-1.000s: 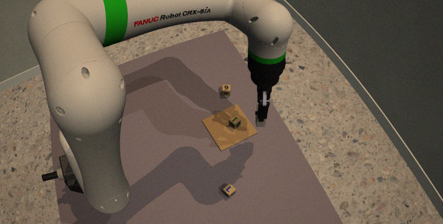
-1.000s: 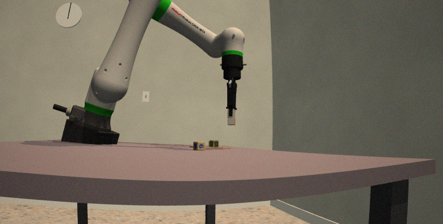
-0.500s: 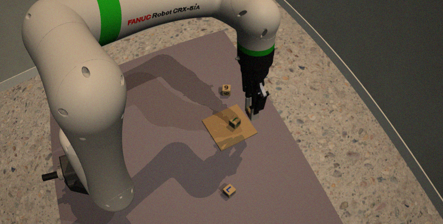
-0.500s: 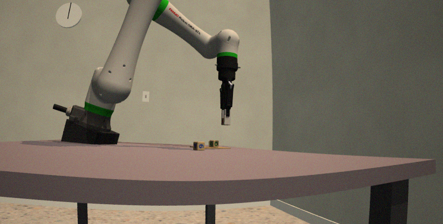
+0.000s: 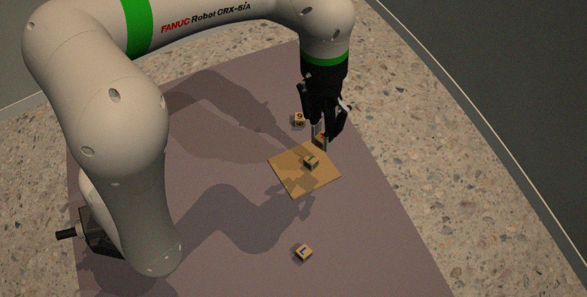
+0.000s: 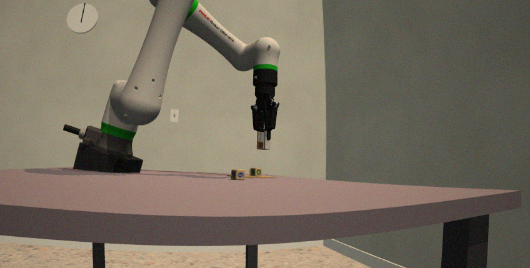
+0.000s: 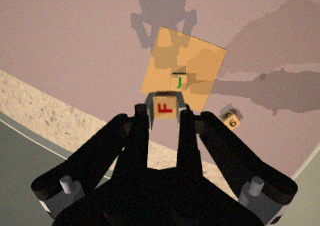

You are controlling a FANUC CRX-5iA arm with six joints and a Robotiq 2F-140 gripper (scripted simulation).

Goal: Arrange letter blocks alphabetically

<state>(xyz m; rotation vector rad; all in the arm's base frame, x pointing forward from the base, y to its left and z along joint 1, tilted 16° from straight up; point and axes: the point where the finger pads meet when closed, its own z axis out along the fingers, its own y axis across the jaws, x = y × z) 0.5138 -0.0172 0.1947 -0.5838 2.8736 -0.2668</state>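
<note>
My gripper is now 2 cm past the green-lettered block, 2 cm to the right of it and 12 cm above it. Round my hand: tan mat (4 cm behind, 2 cm to the left, 13 cm below); then block marked 9 (2 cm ahead, 16 cm to the left, 12 cm below); then red-lettered block (2 cm below).
</note>
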